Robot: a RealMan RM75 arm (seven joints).
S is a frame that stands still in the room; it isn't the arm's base.
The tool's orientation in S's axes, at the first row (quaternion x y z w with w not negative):
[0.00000 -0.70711 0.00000 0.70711]
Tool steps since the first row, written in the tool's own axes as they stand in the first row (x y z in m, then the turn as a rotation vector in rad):
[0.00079 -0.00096 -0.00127 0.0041 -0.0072 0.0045]
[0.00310 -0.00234 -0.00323 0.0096 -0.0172 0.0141]
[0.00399 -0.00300 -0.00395 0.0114 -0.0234 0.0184]
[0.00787 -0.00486 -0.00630 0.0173 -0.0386 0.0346]
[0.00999 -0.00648 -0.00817 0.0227 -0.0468 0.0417]
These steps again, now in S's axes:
[0.00127 -0.00096 0.00079 -0.0045 -0.0072 0.0041]
[0.00323 -0.00234 0.00310 -0.0141 -0.0172 0.0096]
[0.00395 -0.00300 0.00399 -0.0184 -0.0234 0.0114]
[0.00630 -0.00486 0.00787 -0.0346 -0.0386 0.0173]
[0.00817 -0.00648 0.00999 -0.0417 -0.0468 0.0227]

